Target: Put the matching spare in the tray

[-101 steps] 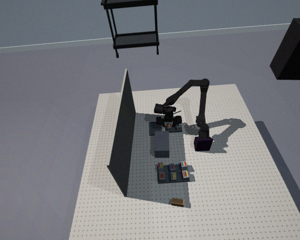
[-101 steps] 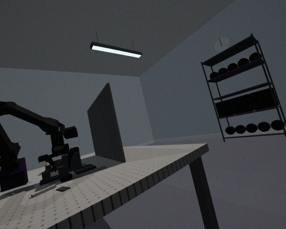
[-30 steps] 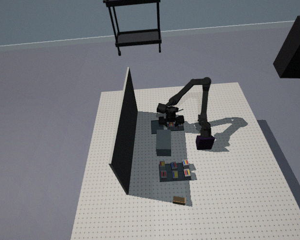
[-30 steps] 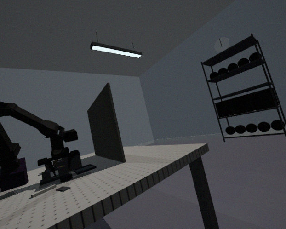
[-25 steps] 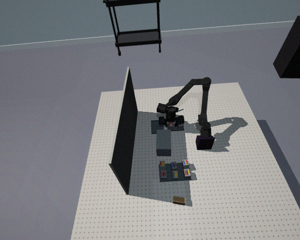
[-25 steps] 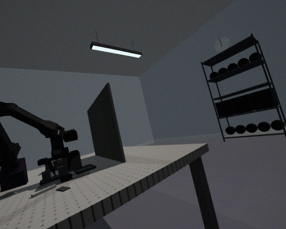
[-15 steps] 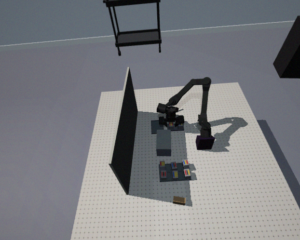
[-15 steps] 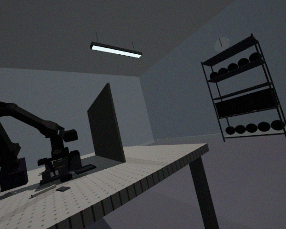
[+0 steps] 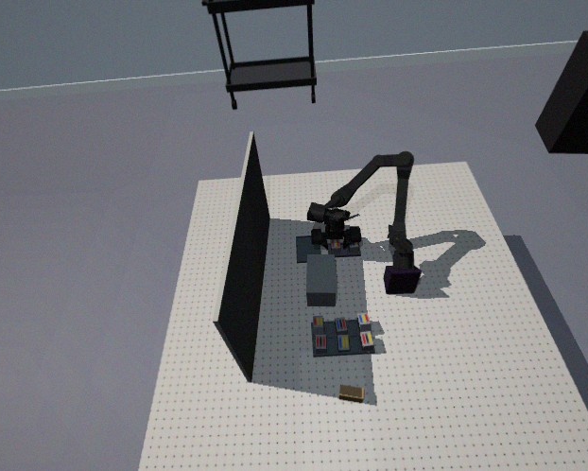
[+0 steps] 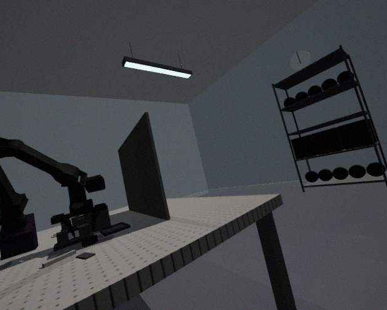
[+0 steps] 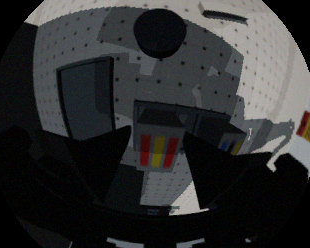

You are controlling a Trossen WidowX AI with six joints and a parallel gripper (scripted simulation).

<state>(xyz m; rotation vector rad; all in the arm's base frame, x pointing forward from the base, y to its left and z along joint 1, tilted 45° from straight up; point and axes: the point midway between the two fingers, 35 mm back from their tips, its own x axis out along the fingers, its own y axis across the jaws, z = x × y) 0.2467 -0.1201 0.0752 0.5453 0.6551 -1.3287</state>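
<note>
My gripper tip is now 110 mm short of the dark square tray and 10 mm above it. Also, from my gripper tip: thin rod (50 mm behind, 180 mm to the right, 10 mm below); then tall black panel (270 mm ahead, 190 mm to the left, 210 mm above); then grey mounted unit (40 mm ahead, 180 mm to the left, 30 mm above).
</note>
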